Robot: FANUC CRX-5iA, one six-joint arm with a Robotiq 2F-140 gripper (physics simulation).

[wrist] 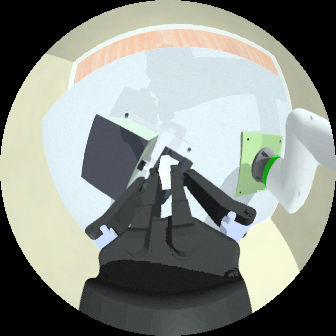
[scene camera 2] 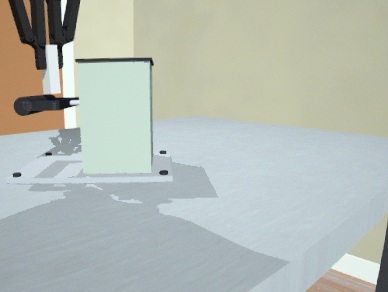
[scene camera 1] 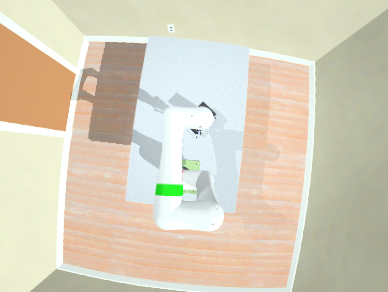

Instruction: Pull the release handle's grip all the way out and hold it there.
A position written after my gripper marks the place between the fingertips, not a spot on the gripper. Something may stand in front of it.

I see my gripper (scene camera 2: 52, 93) and a light base plate (wrist: 164, 138).
My gripper is seen too in the wrist view (wrist: 166, 162).
